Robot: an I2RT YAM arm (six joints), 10 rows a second.
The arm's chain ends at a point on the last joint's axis. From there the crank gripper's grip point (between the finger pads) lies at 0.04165 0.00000 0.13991 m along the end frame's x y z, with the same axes.
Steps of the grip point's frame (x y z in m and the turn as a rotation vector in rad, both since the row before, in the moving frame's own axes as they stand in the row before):
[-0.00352, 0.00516, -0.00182, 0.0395, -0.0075, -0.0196]
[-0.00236, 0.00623, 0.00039, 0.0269, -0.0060, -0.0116]
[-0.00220, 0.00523, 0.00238, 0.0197, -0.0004, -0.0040]
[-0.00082, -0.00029, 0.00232, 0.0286, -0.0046, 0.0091]
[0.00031, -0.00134, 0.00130, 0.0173, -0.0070, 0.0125]
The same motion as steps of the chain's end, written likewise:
[-0.00241, 0.01150, -0.00200, 0.0395, -0.0075, -0.0196]
[-0.00150, 0.01047, 0.00020, 0.0269, -0.0060, -0.0116]
[-0.00214, 0.00815, 0.00239, 0.0197, -0.0004, -0.0040]
[-0.00019, 0.00334, 0.00218, 0.0286, -0.0046, 0.0091]
[0.00128, 0.00057, 0.00103, 0.0173, -0.0070, 0.0125]

